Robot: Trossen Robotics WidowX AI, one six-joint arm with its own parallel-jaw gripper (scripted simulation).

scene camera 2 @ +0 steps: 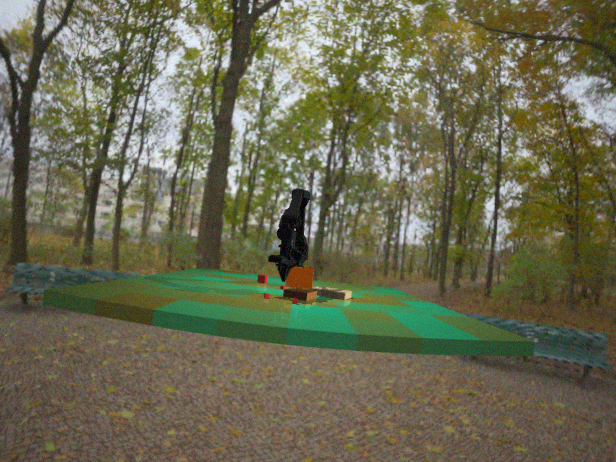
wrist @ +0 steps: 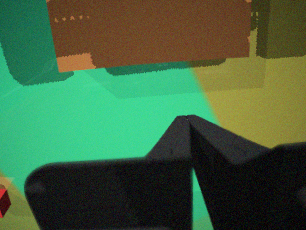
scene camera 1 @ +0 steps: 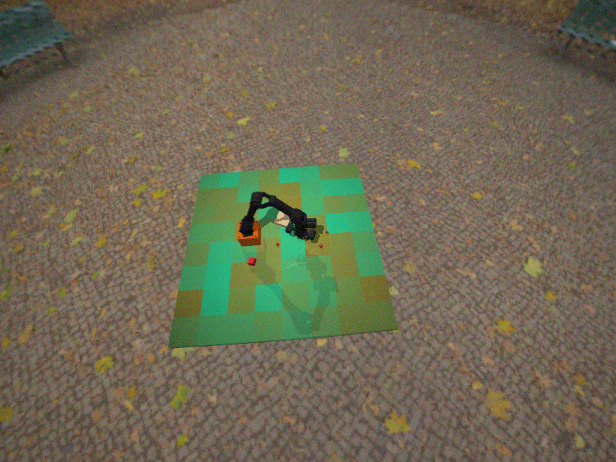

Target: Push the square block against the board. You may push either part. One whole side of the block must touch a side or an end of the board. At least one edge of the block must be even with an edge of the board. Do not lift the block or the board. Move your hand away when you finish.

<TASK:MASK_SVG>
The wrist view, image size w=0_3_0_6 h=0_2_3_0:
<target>my gripper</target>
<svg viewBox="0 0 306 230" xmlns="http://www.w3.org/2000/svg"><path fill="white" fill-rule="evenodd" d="M306 142L278 144L275 147L267 148L195 114L176 116L155 146L144 157L48 163L37 167L28 175L24 184L24 194L40 230L193 230L193 167L214 230L306 230Z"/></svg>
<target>square block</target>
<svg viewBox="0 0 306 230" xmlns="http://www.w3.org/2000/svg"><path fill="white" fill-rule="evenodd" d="M46 0L59 72L160 62L172 63L249 57L252 0Z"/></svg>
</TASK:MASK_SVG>
